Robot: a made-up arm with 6 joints. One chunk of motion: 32 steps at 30 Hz.
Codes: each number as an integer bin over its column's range. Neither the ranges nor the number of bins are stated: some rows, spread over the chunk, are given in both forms.
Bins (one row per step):
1: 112 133 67 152 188 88
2: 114 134 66 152 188 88
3: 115 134 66 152 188 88
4: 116 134 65 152 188 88
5: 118 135 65 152 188 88
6: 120 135 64 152 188 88
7: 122 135 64 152 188 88
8: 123 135 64 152 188 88
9: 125 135 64 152 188 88
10: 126 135 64 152 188 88
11: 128 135 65 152 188 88
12: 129 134 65 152 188 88
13: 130 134 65 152 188 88
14: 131 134 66 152 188 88
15: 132 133 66 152 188 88
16: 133 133 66 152 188 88
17: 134 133 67 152 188 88
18: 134 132 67 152 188 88
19: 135 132 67 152 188 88
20: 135 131 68 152 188 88
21: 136 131 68 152 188 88
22: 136 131 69 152 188 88
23: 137 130 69 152 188 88
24: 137 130 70 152 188 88
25: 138 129 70 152 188 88
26: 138 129 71 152 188 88
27: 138 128 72 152 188 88
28: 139 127 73 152 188 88
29: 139 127 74 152 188 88
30: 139 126 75 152 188 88
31: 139 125 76 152 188 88
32: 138 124 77 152 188 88
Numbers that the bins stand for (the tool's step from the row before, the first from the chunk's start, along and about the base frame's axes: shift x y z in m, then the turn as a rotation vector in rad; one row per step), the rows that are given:
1: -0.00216 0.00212 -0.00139 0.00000 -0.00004 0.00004
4: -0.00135 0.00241 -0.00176 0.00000 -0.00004 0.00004
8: 0.00008 0.00271 -0.00195 0.00000 -0.00004 0.00004
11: 0.00110 0.00271 -0.00176 0.00000 -0.00004 0.00004
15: 0.00192 0.00212 -0.00158 0.00000 -0.00004 0.00004
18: 0.00233 0.00182 -0.00139 0.00000 -0.00004 0.00004
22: 0.00273 0.00153 -0.00101 0.00000 -0.00004 0.00004
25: 0.00314 0.00094 -0.00082 0.00000 -0.00004 0.00004
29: 0.00335 0.00035 -0.00007 0.00000 -0.00004 0.00004
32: 0.00314 -0.00053 0.00049 0.00000 -0.00004 0.00004
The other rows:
2: -0.00175 0.00241 -0.00158 0.00000 -0.00004 0.00004
3: -0.00155 0.00241 -0.00158 0.00000 -0.00004 0.00004
5: -0.00094 0.00271 -0.00176 0.00000 -0.00004 0.00004
6: -0.00053 0.00271 -0.00195 0.00000 -0.00004 0.00004
7: -0.00012 0.00271 -0.00195 0.00000 -0.00004 0.00004
9: 0.00049 0.00271 -0.00195 0.00000 -0.00004 0.00004
10: 0.00069 0.00271 -0.00195 0.00000 -0.00004 0.00004
12: 0.00131 0.00241 -0.00176 0.00000 -0.00004 0.00004
13: 0.00151 0.00241 -0.00176 0.00000 -0.00004 0.00004
14: 0.00171 0.00241 -0.00158 0.00000 -0.00004 0.00004
16: 0.00212 0.00212 -0.00158 0.00000 -0.00004 0.00004
17: 0.00233 0.00212 -0.00139 0.00000 -0.00004 0.00004
19: 0.00253 0.00182 -0.00139 0.00000 -0.00004 0.00004
20: 0.00253 0.00153 -0.00120 0.00000 -0.00004 0.00004
21: 0.00273 0.00153 -0.00120 0.00000 -0.00004 0.00004
23: 0.00294 0.00124 -0.00101 0.00000 -0.00004 0.00004
24: 0.00294 0.00124 -0.00082 0.00000 -0.00004 0.00004
26: 0.00314 0.00094 -0.00064 0.00000 -0.00004 0.00004
27: 0.00314 0.00065 -0.00045 0.00000 -0.00004 0.00004
28: 0.00335 0.00035 -0.00026 0.00000 -0.00004 0.00004
30: 0.00335 0.00006 0.00012 0.00000 -0.00004 0.00004
31: 0.00335 -0.00024 0.00031 0.00000 -0.00004 0.00004

